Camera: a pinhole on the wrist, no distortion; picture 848 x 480 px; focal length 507.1 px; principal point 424.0 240.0 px. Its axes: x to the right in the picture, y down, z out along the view. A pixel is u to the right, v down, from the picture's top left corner.
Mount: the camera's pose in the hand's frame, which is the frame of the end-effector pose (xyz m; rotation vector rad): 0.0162 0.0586 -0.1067 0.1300 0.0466 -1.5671
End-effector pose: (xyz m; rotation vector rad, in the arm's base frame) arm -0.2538 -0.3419 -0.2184 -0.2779 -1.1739 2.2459
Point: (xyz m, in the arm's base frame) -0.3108 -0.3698 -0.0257
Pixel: 690.8 318.6
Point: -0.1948 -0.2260 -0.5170
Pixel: behind the camera
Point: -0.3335 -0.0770 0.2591
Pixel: outside the picture
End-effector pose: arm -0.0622 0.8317 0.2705 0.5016 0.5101 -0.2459
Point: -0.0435 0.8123 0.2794
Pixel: 608.6 254.8
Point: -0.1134 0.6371 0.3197
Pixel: 820.8 132.0
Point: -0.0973 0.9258 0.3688
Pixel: outside the picture
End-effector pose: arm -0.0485 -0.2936 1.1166 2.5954 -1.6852 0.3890
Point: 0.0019 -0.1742 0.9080
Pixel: 573.4 29.0
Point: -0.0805 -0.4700 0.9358
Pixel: 252.2 425.9
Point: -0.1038 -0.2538 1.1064
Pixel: outside the picture
